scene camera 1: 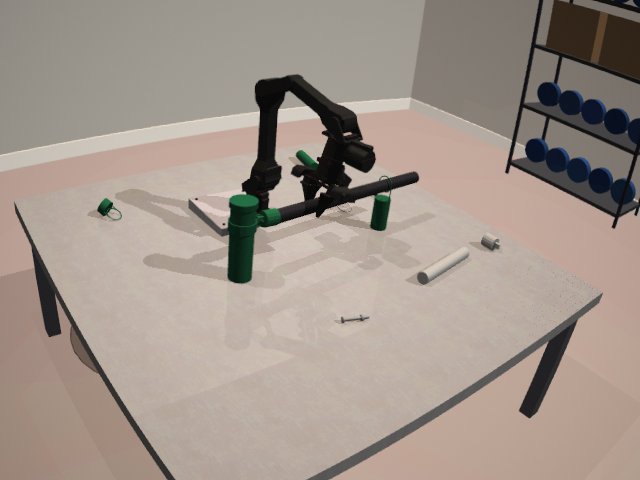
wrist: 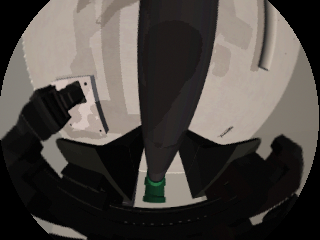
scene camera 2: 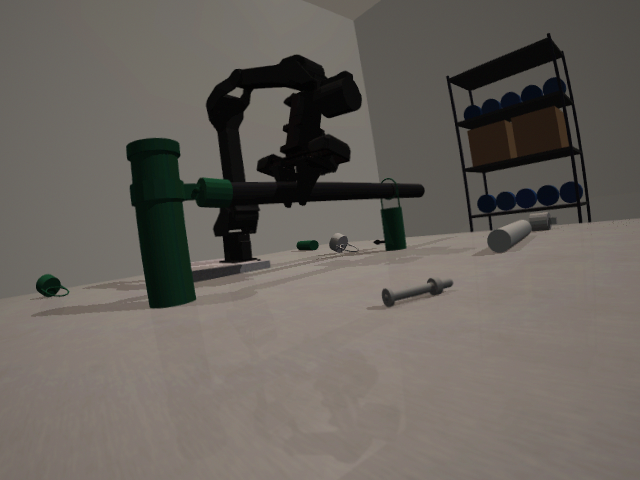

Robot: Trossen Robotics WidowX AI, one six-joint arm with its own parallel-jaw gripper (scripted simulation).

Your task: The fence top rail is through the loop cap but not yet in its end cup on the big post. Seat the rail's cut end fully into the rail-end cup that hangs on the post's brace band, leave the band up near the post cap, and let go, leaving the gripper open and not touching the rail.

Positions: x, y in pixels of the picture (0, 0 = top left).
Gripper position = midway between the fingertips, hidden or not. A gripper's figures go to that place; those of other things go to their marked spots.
The gripper (scene camera 2: 294, 206) is 0.56 m from the lens. A black top rail (scene camera 2: 244, 193): 0.49 m from the lens. A grey tube (scene camera 2: 499, 240): 0.52 m from the lens. A grey bolt (scene camera 2: 435, 286): 0.28 m from the lens. The marked spots on the black top rail and the grey bolt are 0.31 m apart.
